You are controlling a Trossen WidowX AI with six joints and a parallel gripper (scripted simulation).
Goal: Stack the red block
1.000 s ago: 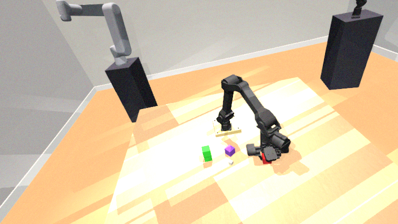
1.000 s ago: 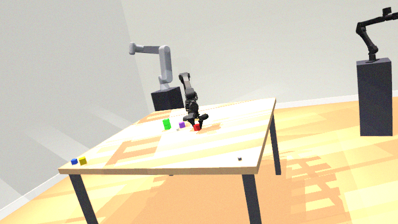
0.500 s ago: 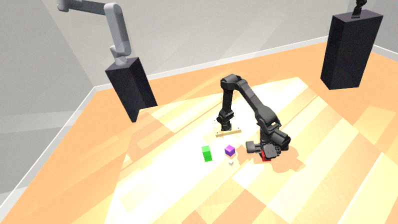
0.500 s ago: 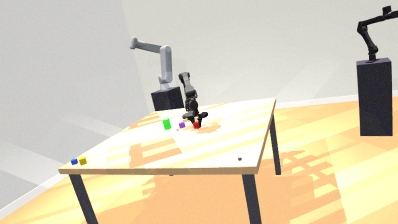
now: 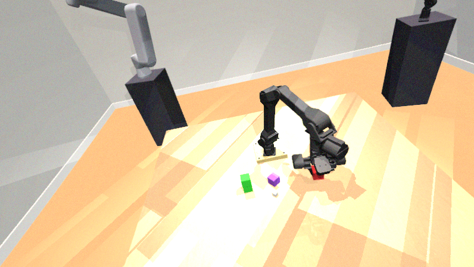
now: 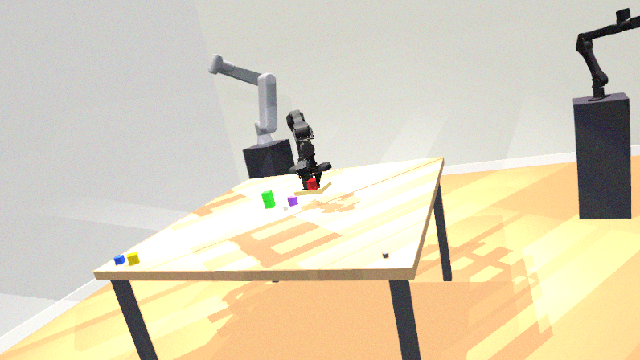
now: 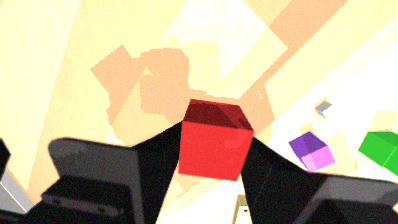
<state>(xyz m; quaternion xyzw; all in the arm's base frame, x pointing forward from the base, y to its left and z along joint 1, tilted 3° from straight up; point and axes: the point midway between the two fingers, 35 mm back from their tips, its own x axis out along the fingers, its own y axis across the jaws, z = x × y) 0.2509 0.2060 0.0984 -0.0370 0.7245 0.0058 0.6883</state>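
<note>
Now: the purple block 60 mm behind my gripper tip, 180 mm to the right of it and 80 mm below it. Also, from my gripper tip: yellow block (610 mm ahead, 520 mm to the right, 80 mm below); then blue block (630 mm ahead, 600 mm to the right, 90 mm below); then red block (10 mm above).
</note>
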